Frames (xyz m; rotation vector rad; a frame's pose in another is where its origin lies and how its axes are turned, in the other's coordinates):
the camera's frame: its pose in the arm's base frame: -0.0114 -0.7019 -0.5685 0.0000 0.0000 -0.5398
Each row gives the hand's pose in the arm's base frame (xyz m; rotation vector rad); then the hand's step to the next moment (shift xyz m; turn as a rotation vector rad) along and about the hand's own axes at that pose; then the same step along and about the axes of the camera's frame.
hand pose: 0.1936 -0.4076 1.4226 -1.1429 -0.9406 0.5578
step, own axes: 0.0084 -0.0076 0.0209 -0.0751 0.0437 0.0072
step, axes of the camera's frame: -0.0196 0.0053 0.0123 -0.0148 -0.0558 -0.0653
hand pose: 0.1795 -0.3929 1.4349 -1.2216 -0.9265 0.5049
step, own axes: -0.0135 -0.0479 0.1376 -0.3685 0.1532 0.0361
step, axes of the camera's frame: -0.1366 -0.0194 0.0489 -0.0713 -0.2941 -0.2627
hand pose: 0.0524 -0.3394 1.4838 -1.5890 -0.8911 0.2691
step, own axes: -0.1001 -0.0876 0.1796 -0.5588 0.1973 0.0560
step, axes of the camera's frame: -0.2164 -0.0555 0.0068 -0.1204 -0.4534 -0.3664
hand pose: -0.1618 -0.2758 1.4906 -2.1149 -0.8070 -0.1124
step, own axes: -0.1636 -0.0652 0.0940 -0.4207 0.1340 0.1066
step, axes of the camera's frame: -0.1670 -0.0822 -0.0722 -0.1367 -0.3056 -0.3069
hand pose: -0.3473 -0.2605 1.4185 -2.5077 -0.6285 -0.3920
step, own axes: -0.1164 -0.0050 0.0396 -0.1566 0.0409 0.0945
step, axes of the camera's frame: -0.0740 -0.0627 -0.0758 -0.0668 -0.0803 -0.1556
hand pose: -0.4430 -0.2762 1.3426 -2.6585 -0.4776 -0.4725
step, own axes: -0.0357 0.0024 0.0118 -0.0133 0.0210 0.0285
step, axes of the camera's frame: -0.0206 -0.0195 -0.0248 0.0079 -0.0060 -0.0365
